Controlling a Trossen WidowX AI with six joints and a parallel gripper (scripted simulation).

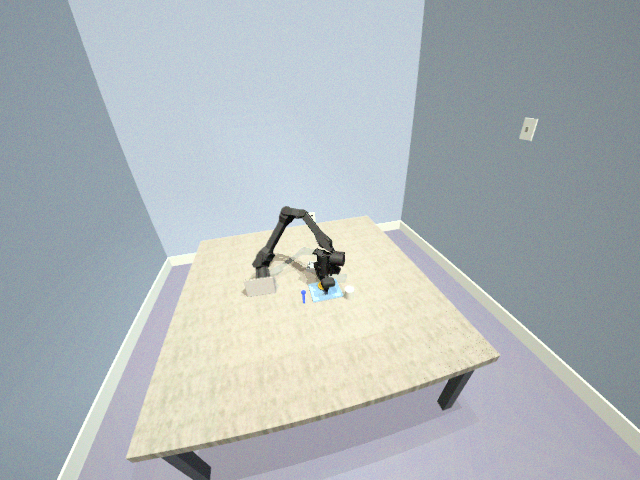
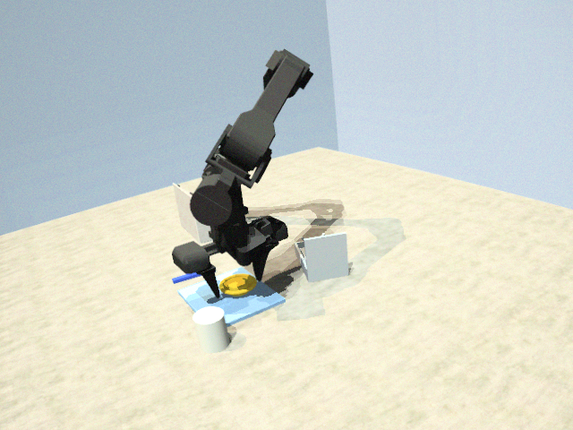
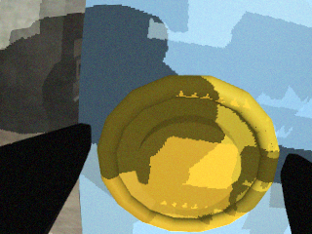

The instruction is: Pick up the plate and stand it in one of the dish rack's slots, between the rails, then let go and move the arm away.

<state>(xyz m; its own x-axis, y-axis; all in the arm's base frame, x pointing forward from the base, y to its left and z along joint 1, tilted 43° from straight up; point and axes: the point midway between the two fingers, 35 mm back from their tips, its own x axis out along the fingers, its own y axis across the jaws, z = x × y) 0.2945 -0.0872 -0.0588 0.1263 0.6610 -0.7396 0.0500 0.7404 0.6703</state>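
My gripper tip is now 2 cm to the left of the light blue mat and 1 cm above it. Round my gripper tip: white cup 10 cm to the right, 9 cm ahead, 1 cm above; then blue spoon 12 cm behind, 2 cm to the right, 1 cm below; then yellow plate 1 cm above.
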